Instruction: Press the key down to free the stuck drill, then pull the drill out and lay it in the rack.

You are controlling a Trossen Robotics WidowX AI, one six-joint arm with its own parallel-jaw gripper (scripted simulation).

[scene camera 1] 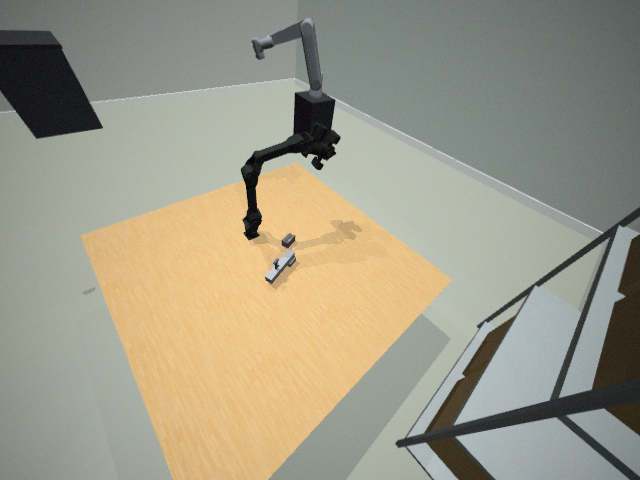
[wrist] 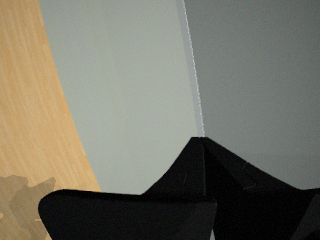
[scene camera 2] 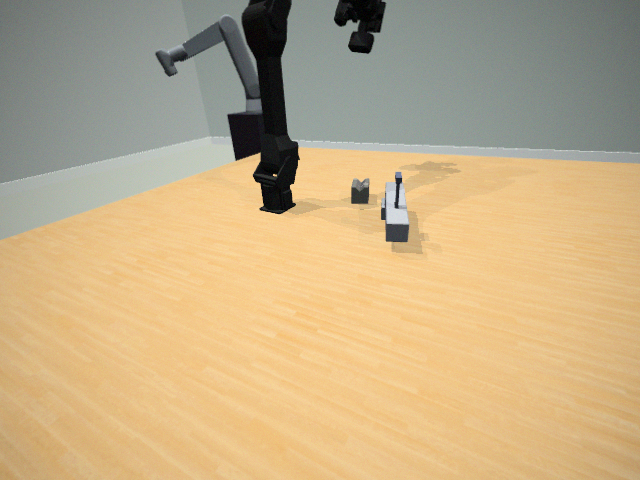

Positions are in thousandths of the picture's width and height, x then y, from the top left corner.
Scene:
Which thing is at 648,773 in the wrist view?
The gripper.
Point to a light grey block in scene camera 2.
620,457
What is the gripper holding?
Nothing.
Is the gripper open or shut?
Shut.

